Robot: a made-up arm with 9 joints.
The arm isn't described. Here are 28 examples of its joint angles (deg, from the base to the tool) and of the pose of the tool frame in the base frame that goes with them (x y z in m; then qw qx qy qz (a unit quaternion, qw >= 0)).
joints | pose
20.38 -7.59 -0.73 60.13 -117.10 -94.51 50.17 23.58 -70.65 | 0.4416 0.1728 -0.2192 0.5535 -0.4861 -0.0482 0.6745
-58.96 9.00 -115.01 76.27 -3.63 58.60 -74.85 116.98 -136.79 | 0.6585 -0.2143 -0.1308 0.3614 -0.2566 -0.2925 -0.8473
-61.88 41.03 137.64 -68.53 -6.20 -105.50 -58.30 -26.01 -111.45 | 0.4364 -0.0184 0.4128 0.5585 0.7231 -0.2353 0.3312
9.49 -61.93 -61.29 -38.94 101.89 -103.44 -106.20 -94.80 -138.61 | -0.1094 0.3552 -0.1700 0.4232 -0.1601 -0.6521 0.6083
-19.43 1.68 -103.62 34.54 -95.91 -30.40 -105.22 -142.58 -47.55 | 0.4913 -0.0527 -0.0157 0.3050 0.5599 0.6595 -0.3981
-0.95 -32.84 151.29 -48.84 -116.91 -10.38 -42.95 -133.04 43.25 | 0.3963 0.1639 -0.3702 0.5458 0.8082 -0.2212 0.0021
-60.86 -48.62 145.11 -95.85 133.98 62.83 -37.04 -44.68 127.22 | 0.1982 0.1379 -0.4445 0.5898 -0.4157 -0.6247 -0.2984
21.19 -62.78 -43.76 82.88 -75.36 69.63 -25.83 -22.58 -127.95 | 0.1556 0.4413 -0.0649 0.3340 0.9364 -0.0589 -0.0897
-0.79 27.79 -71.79 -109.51 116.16 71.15 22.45 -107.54 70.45 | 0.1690 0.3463 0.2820 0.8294 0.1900 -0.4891 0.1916
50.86 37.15 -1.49 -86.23 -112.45 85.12 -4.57 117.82 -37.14 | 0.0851 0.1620 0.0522 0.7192 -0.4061 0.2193 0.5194
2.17 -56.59 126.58 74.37 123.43 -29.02 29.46 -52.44 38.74 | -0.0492 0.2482 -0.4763 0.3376 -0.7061 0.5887 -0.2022
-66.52 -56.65 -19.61 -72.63 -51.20 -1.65 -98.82 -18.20 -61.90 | -0.0402 0.2023 0.0845 0.2606 0.2781 -0.0469 0.9233
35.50 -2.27 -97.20 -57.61 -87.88 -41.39 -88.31 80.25 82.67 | 0.0500 0.2525 0.2887 0.5834 -0.6467 0.3673 0.3265
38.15 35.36 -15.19 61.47 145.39 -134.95 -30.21 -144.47 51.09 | 0.3342 0.3835 0.0570 0.4291 0.8578 -0.1879 0.2115
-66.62 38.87 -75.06 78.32 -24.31 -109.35 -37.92 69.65 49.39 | 0.3277 -0.0280 -0.0992 0.8795 0.2056 -0.2690 0.3345
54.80 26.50 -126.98 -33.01 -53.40 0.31 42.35 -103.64 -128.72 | 0.3393 0.3013 0.1999 0.2812 0.6129 -0.5638 0.4768
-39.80 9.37 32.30 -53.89 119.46 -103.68 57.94 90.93 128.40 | 0.5908 0.2109 -0.2960 0.6847 -0.3488 -0.5442 -0.3366
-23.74 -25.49 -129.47 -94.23 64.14 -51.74 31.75 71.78 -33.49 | 0.1447 0.2715 -0.1217 0.9194 0.1537 0.3130 0.1819
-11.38 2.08 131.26 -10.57 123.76 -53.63 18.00 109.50 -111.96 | 0.5698 0.3966 -0.1436 0.3209 0.1584 -0.8959 -0.2633
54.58 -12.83 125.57 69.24 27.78 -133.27 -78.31 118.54 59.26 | 0.1962 0.3421 0.0486 0.0347 0.7230 0.0408 -0.6888
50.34 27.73 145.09 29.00 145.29 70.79 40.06 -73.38 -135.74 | 0.2185 0.3592 -0.1097 0.5515 0.3320 0.6931 0.3244
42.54 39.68 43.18 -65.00 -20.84 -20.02 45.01 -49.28 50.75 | 0.5191 0.1475 0.0476 0.0820 -0.6846 -0.0893 -0.7188
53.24 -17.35 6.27 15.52 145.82 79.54 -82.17 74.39 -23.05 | 0.0748 0.4648 0.1209 0.4284 -0.1003 0.8591 0.2615
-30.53 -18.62 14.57 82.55 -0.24 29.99 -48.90 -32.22 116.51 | 0.3773 0.4262 -0.0211 0.4717 -0.7627 0.4305 -0.1024
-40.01 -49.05 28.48 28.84 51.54 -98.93 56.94 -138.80 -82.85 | 0.2313 0.3271 -0.2969 0.2842 0.9192 -0.1625 -0.2188
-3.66 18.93 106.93 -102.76 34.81 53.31 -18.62 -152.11 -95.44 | 0.6014 0.0903 -0.1580 0.4554 0.5693 0.5121 -0.4540
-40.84 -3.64 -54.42 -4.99 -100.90 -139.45 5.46 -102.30 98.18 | 0.2249 0.1096 -0.1762 0.1113 -0.9266 -0.1058 0.3432
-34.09 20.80 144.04 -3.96 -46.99 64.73 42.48 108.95 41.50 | 0.2890 0.0394 -0.2005 0.9251 -0.1044 0.1871 0.3134
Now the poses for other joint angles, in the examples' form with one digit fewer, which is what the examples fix.
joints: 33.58 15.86 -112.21 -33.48 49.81 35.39 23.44 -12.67 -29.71
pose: 0.573 0.335 0.022 0.051 0.771 0.425 -0.471
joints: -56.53 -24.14 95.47 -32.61 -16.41 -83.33 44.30 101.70 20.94
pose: 0.503 -0.058 -0.111 0.448 -0.213 -0.827 -0.266
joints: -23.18 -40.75 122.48 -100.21 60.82 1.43 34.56 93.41 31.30
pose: 0.145 0.095 -0.128 0.316 0.021 0.836 0.448
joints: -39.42 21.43 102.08 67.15 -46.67 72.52 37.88 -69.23 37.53
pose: 0.389 0.101 -0.261 0.271 -0.777 -0.278 0.496
